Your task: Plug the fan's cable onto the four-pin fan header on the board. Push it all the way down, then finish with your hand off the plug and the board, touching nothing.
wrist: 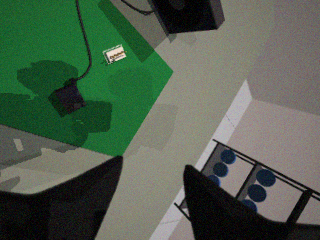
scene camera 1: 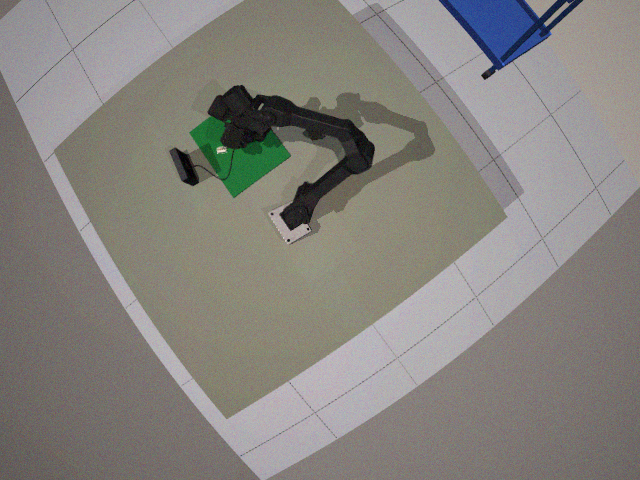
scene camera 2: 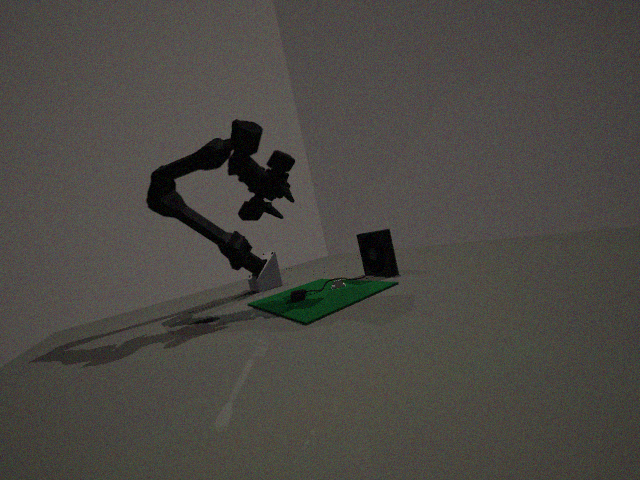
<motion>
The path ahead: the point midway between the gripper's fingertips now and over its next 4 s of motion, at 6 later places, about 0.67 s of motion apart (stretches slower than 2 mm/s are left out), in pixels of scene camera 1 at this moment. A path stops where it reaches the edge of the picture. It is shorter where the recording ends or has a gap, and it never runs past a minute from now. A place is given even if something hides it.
The gripper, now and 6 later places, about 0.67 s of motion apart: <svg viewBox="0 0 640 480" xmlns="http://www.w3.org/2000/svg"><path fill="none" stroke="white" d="M230 117L246 136L247 137L247 138L245 134L245 136L245 138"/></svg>
</motion>
